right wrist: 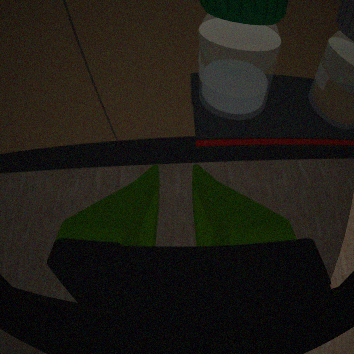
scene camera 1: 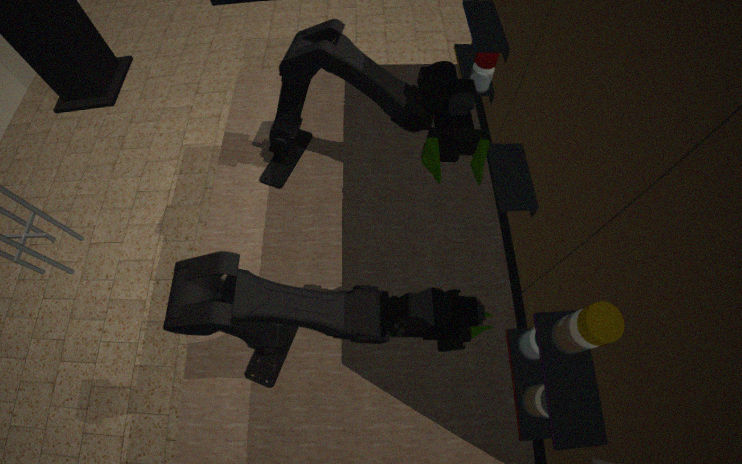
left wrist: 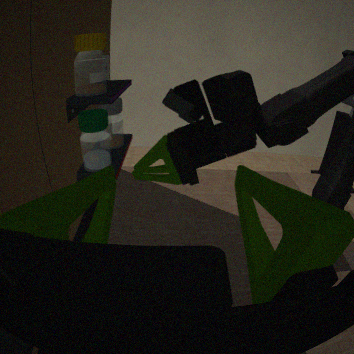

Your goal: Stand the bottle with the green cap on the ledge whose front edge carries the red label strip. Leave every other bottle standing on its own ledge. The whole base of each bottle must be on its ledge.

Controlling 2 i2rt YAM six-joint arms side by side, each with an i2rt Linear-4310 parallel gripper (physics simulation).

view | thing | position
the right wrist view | my right gripper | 175, 174
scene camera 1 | my left gripper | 459, 182
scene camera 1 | my right gripper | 490, 321
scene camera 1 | yellow-capped bottle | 601, 323
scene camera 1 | red-capped bottle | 483, 69
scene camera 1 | red-labelled ledge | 526, 372
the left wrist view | my left gripper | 174, 174
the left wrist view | my right gripper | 133, 172
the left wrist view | green-capped bottle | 94, 139
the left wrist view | yellow-capped bottle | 90, 63
